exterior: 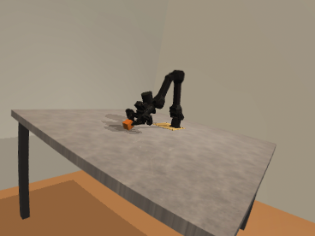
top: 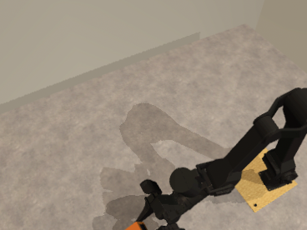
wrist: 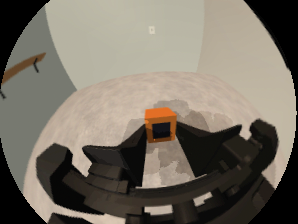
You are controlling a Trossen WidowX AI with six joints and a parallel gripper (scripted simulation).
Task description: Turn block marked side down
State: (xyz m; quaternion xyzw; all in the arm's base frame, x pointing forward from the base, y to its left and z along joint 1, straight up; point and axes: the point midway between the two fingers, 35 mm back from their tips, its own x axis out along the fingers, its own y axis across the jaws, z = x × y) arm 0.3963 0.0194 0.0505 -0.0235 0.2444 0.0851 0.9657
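Right now my gripper tip is right at the orange block.
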